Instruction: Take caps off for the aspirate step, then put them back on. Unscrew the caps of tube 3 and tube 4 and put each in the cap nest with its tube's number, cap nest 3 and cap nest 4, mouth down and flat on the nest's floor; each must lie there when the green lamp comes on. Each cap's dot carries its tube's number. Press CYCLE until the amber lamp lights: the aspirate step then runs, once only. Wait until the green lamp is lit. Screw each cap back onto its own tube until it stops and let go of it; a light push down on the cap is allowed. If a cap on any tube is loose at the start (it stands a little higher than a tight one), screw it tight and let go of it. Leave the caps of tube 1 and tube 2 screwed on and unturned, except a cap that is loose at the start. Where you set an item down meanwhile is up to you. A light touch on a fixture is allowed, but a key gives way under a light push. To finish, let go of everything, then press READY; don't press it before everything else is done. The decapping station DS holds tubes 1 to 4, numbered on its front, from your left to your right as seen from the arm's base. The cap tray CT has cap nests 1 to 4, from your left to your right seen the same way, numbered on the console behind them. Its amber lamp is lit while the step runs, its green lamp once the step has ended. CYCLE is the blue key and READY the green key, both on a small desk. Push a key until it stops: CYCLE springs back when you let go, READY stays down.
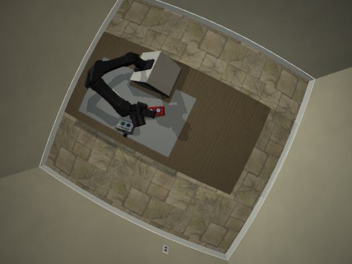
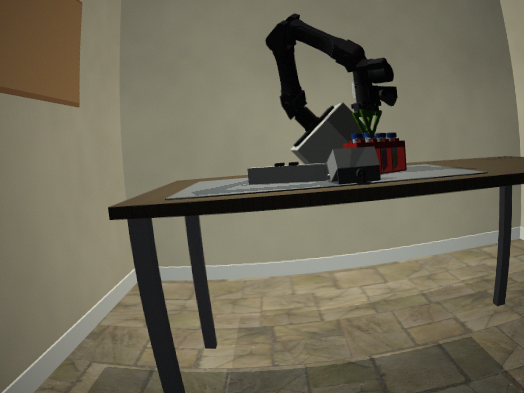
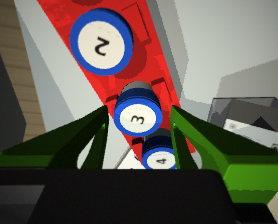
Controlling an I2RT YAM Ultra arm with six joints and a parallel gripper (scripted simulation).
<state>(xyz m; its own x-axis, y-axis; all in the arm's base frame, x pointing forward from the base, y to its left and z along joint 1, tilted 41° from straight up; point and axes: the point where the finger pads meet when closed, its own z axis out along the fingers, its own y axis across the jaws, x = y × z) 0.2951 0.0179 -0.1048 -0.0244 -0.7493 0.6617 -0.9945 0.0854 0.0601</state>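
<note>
Right now my hand is 10 mm above the cap 3. Also, from my hand: cap 1 (100 mm to the left, 40 mm behind, 10 mm below); cap 4 (50 mm to the right, 20 mm ahead, 10 mm below); cap 2 (50 mm to the left, 20 mm behind, 10 mm below).
</note>
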